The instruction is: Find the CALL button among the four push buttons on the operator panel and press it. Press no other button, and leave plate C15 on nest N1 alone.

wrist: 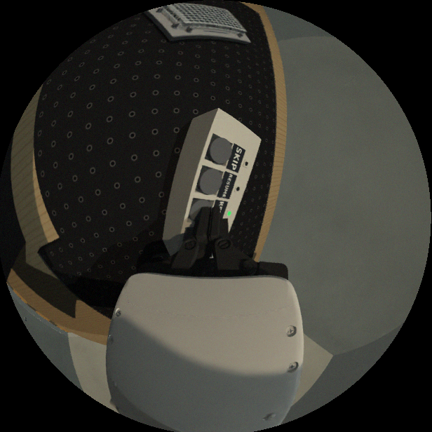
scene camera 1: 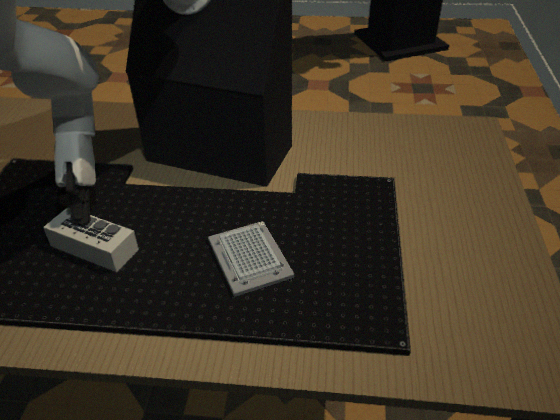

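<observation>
The operator panel is a pale box on the dark board. In the wrist view the SKIP button and RESUME button are uncovered. A third button, with a label starting "RE", is partly covered by the fingers. A green lamp is lit in line with it. The fourth button and a CALL label are hidden. My gripper is shut and empty, its tips down at the button row; contact cannot be made out. Plate C15 sits on nest N1.
The perforated black board lies on the wooden table. A large black block stands behind the board, right of the arm. A dark stand is farther back on the tiled floor.
</observation>
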